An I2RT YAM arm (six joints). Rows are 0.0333 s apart.
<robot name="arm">
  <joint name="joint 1" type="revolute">
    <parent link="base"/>
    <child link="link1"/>
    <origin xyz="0 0 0.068"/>
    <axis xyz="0 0 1"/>
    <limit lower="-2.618" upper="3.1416"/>
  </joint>
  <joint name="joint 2" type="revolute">
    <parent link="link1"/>
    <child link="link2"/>
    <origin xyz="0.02 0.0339 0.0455"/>
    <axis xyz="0 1 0"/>
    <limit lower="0" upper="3.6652"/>
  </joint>
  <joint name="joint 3" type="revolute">
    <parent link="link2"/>
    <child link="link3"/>
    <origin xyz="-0.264 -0.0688 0"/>
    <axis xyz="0 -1 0"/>
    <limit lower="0" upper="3.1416"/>
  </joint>
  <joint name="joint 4" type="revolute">
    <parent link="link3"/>
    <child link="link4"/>
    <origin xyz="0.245 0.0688 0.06"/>
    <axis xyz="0 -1 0"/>
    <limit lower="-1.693" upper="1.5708"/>
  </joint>
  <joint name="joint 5" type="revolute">
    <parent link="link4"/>
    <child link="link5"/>
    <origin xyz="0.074 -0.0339 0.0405"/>
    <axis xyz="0 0 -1"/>
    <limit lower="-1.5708" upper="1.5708"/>
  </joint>
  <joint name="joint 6" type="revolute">
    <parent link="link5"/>
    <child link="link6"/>
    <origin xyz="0.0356 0 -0.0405"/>
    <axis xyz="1 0 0"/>
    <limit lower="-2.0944" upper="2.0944"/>
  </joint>
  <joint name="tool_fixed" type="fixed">
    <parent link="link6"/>
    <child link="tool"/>
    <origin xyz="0 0 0" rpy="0 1.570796 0"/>
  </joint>
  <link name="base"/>
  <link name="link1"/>
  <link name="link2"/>
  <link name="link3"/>
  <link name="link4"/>
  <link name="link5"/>
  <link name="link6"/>
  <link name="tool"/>
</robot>
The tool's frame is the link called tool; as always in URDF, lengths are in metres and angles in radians.
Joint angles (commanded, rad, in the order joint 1, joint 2, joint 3, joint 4, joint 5, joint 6), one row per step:
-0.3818, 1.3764, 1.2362, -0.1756, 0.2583, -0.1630
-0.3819, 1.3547, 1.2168, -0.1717, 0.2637, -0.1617
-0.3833, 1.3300, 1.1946, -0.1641, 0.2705, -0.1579
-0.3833, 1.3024, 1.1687, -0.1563, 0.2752, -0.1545
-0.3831, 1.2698, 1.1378, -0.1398, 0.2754, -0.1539
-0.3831, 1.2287, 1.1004, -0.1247, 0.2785, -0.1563
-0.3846, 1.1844, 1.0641, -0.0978, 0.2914, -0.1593
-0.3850, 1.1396, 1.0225, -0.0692, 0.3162, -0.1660
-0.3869, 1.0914, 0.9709, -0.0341, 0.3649, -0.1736
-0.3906, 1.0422, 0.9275, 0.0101, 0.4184, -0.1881
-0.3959, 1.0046, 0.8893, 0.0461, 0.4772, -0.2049
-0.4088, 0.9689, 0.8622, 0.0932, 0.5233, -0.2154
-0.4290, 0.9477, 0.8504, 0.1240, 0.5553, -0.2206
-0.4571, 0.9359, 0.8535, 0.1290, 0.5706, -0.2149
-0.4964, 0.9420, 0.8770, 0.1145, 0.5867, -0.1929
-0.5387, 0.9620, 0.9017, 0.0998, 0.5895, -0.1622
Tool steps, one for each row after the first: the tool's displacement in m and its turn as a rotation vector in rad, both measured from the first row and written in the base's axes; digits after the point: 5 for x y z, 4 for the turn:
-0.00519, 0.00185, 0.00006, -0.0029, -0.0059, -0.0056
-0.01116, 0.00353, 0.00028, -0.0057, -0.0167, -0.0146
-0.01757, 0.00594, -0.00013, -0.0079, -0.0271, -0.0201
-0.02474, 0.00889, -0.00023, -0.0141, -0.0443, -0.0202
-0.03396, 0.01249, -0.00076, -0.0236, -0.0601, -0.0225
-0.04395, 0.01559, 0.00078, -0.0418, -0.0896, -0.0357
-0.05406, 0.01866, 0.00030, -0.0640, -0.1129, -0.0586
-0.06536, 0.02095, -0.00269, -0.0913, -0.1333, -0.1065
-0.07714, 0.02288, -0.00212, -0.1288, -0.1662, -0.1606
-0.08677, 0.02346, -0.00362, -0.1619, -0.1828, -0.2218
-0.09669, 0.02290, -0.00077, -0.1927, -0.2237, -0.2810
-0.10429, 0.02029, 0.00256, -0.2132, -0.2539, -0.3341
-0.11071, 0.01605, 0.00650, -0.2201, -0.2732, -0.3790
-0.11530, 0.00830, 0.01206, -0.2138, -0.2873, -0.4369
-0.11710, -0.00141, 0.01526, -0.1980, -0.2972, -0.4851

